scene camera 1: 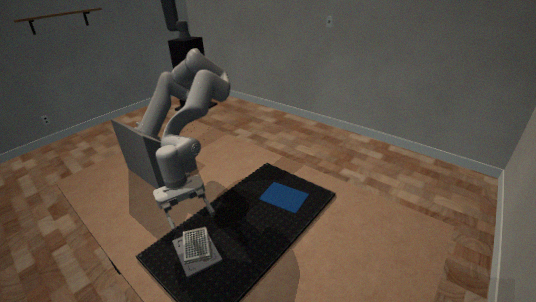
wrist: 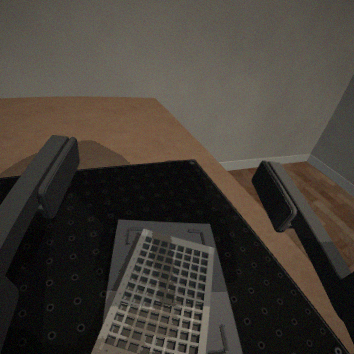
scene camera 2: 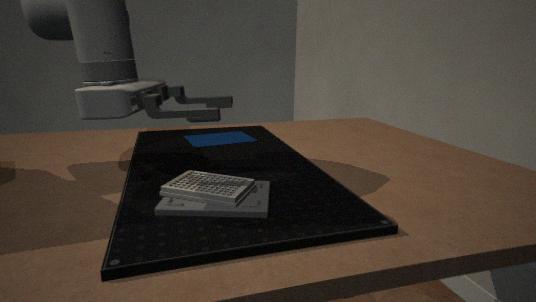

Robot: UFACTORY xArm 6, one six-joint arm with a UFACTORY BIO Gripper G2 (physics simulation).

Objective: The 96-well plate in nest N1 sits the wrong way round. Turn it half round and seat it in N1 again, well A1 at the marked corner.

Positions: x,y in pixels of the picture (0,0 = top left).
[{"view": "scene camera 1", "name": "gripper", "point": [194,222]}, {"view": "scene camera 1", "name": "96-well plate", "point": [196,247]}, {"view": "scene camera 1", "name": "flat blue rectangle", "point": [279,195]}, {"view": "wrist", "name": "gripper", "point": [173,159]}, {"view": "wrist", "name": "96-well plate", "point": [164,293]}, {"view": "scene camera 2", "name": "gripper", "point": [226,107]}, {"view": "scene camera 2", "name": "96-well plate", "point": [230,191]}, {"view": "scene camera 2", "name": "flat blue rectangle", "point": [204,140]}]
